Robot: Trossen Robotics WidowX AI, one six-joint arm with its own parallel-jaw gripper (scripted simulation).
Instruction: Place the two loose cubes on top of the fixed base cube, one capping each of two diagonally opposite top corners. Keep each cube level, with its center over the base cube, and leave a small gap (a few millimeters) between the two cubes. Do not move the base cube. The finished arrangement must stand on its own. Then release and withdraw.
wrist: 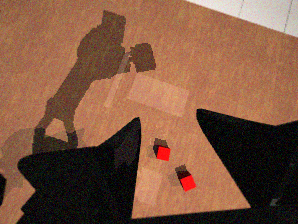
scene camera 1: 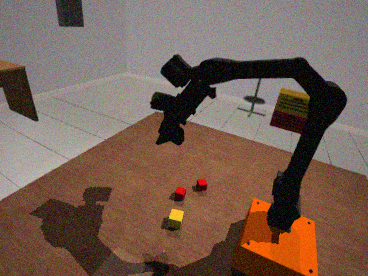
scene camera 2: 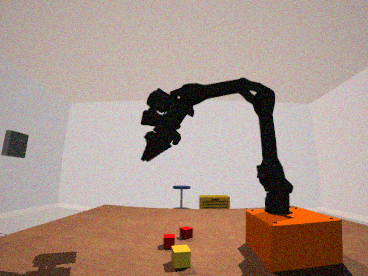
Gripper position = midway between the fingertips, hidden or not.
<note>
The gripper (scene camera 1: 158,138) is open, with nothing in its grasp.
The gripper also shows in the wrist view (wrist: 167,117) and in scene camera 2 (scene camera 2: 144,160).
</note>
